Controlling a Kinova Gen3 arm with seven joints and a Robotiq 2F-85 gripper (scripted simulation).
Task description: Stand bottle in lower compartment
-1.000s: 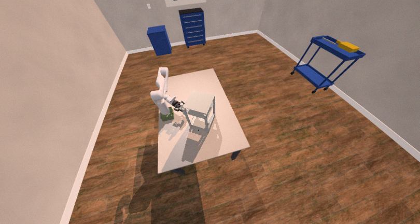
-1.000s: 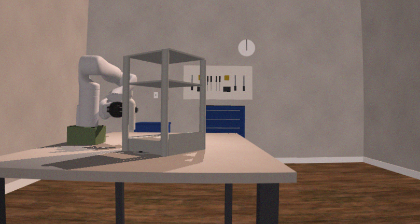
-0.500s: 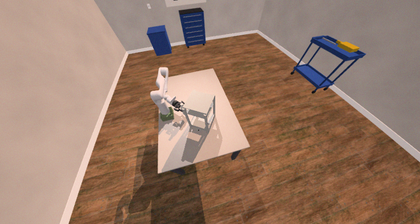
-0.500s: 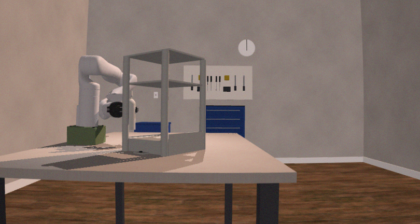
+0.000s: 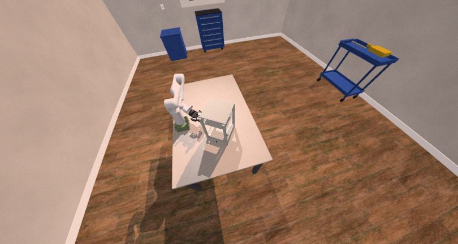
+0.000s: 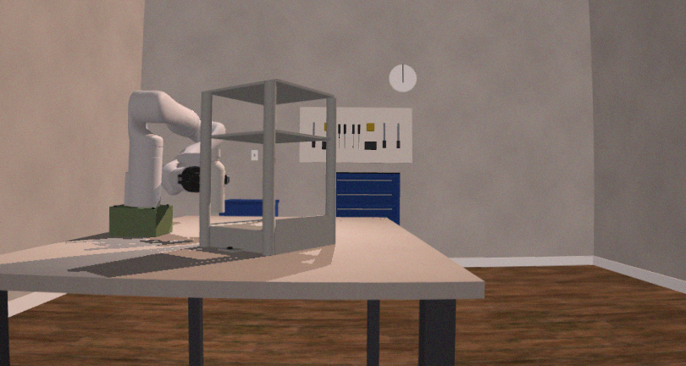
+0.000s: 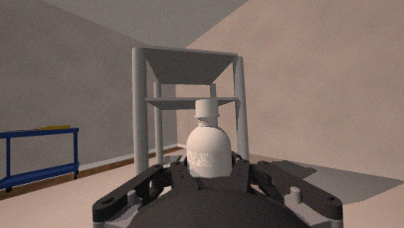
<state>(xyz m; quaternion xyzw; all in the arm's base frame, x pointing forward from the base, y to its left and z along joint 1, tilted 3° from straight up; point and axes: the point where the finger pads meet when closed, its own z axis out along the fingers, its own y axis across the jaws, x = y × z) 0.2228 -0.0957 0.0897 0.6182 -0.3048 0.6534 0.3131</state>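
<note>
My gripper is now 16 cm short of the grey shelving unit, 12 cm to the left of it and 3 cm below it. From my hand the other things lie so: white bottle 2 cm above.
</note>
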